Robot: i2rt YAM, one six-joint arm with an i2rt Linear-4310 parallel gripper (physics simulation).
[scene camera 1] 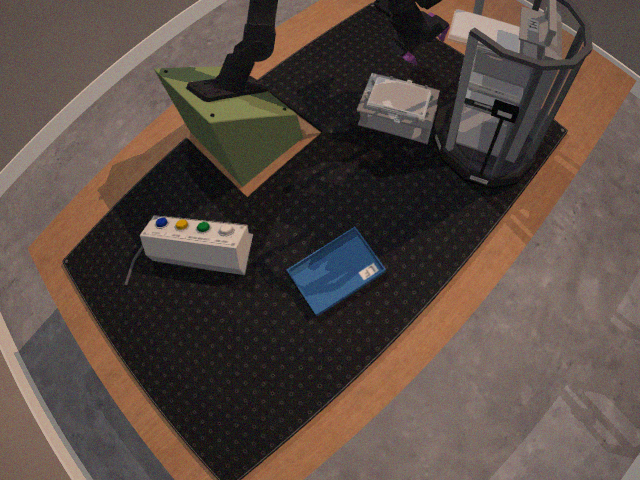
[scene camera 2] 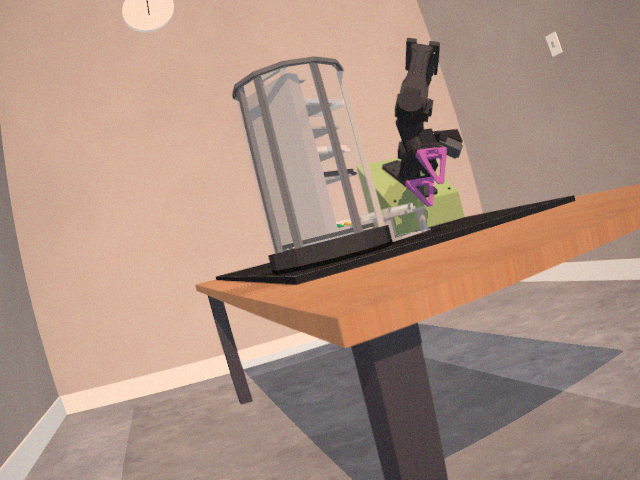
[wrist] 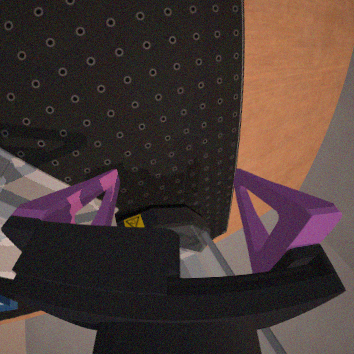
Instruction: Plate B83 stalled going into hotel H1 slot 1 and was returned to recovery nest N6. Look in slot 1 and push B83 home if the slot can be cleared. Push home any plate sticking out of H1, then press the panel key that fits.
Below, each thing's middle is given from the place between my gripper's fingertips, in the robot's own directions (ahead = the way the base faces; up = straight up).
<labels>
Right now my hand is 230 mm short of the grey slotted rack tower point(scene camera 2: 319, 204), 130 mm below it and 90 mm to the left of it. Round my hand: blue tray point(scene camera 1: 343, 266) (540 mm to the right, 160 mm ahead, 70 mm below).
</labels>
